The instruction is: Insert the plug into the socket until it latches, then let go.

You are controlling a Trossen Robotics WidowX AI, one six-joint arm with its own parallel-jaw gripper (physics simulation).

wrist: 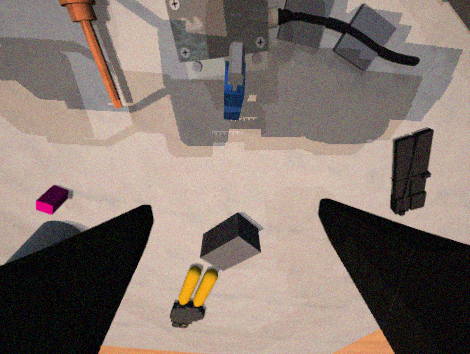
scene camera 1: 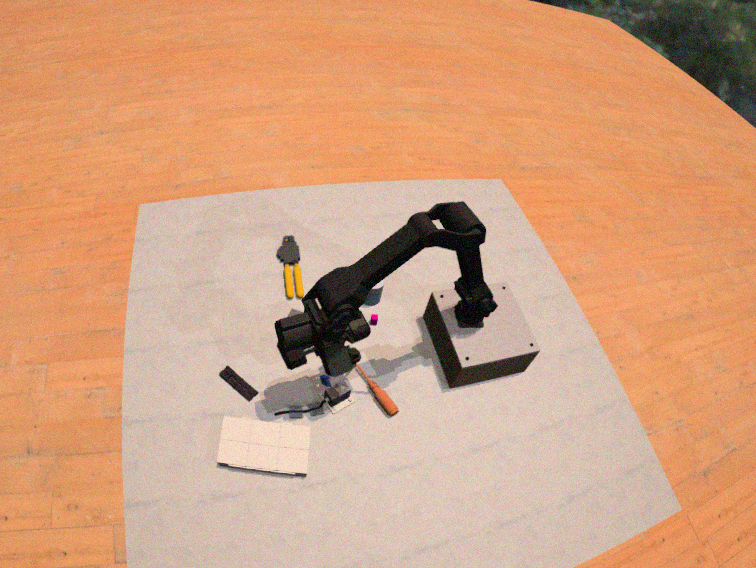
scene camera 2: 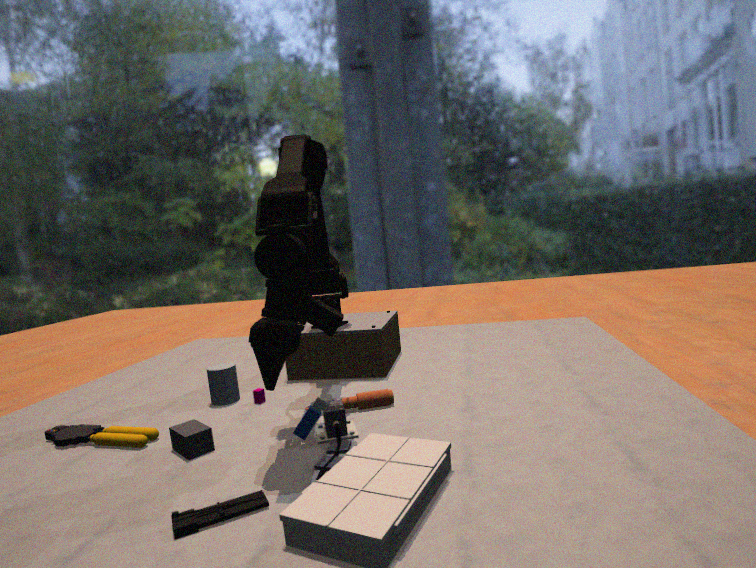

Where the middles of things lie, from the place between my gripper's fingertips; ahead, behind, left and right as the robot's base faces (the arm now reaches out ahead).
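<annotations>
My gripper is now 40 mm past the grey socket (scene camera 2: 334, 414), 70 mm above it and 70 mm to the right of it. Counted from my hand, the dark cube (scene camera 2: 191, 439) is 50 mm ahead, 120 mm to the right and 80 mm below. The orange-handled screwdriver (scene camera 2: 373, 399) is 140 mm behind my hand, 50 mm to the left of it and 80 mm below it. And the black bar (scene camera 2: 188, 522) is 180 mm ahead of my hand, 40 mm to the left of it and 90 mm below it.
</annotations>
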